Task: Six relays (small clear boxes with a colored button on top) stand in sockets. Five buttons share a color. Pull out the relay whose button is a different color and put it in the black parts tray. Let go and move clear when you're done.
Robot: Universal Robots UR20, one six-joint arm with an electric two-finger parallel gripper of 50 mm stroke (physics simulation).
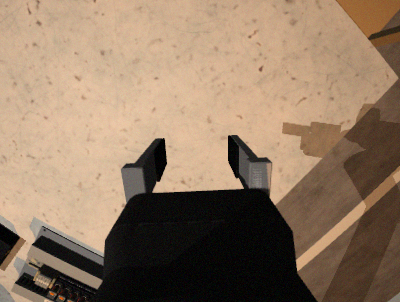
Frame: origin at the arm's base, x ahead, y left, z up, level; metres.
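Seen in the pictures: gripper, fingertip midpoint: (196, 149).
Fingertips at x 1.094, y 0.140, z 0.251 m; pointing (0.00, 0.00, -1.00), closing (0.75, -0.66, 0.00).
Offsets run from my fingertips to a thing's top centre. "spot": to the spot under its first point. Level surfaces: height alone.
My gripper (196, 149) is open and empty, its two fingers wide apart above the speckled tabletop. At the lower left, a row of small parts with orange spots {dx -0.622, dy -0.099, dz -0.236 m} (61, 298) shows in part on a panel beside slotted grey ducts. These may be relays in their sockets, but they are too small and too cut off to tell their button colors apart. A black object with a tan edge {spot: dx -0.611, dy +0.102, dz -0.271 m} (9, 245) is cut off by the left edge; I cannot tell if it is the parts tray. The gripper body hides part of the panel.
The speckled tabletop {dz -0.306 m} (190, 65) spreads under the fingers. A grey duct with a black top {dx -0.536, dy -0.091, dz -0.263 m} (70, 250) lies at the lower left. A brown floor area (320, 200) with a pale strip (332, 235) runs along the right, under the arm's shadow. An orange-tan surface (372, 15) shows at the top right.
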